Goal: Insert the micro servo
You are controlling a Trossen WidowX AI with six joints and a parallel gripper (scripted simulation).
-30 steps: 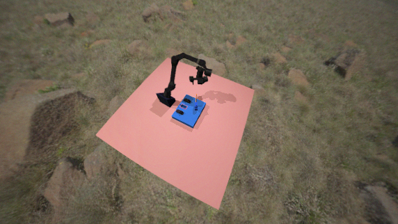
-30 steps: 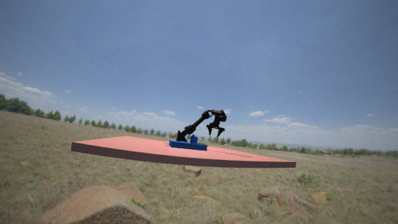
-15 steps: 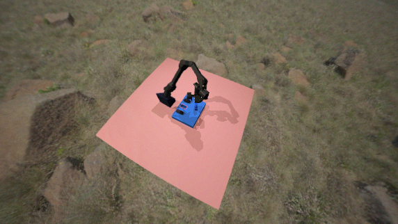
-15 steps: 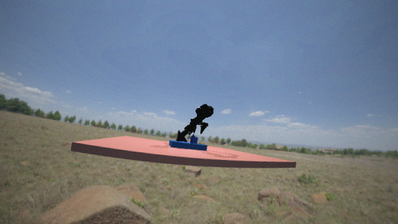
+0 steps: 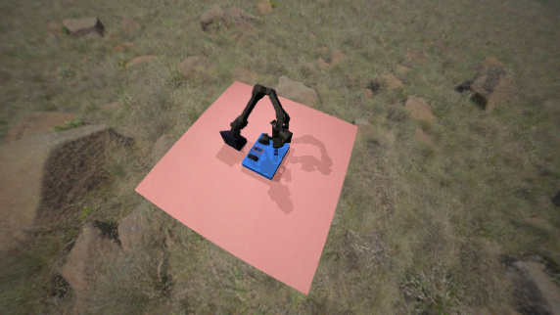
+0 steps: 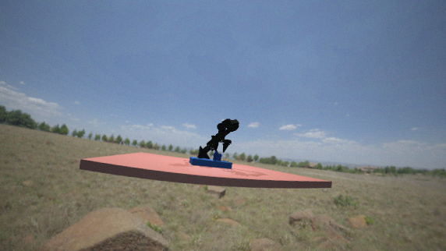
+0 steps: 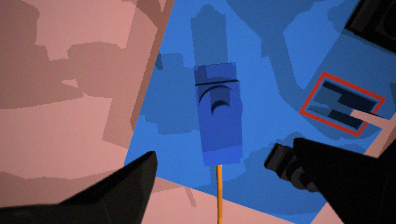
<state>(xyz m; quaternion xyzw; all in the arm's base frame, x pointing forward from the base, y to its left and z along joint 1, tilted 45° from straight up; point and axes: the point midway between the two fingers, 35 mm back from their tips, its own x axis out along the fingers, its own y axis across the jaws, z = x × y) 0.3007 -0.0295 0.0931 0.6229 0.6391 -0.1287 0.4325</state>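
The blue deck lies 10 mm behind my gripper tip, 60 mm to the right of it and 90 mm below it.
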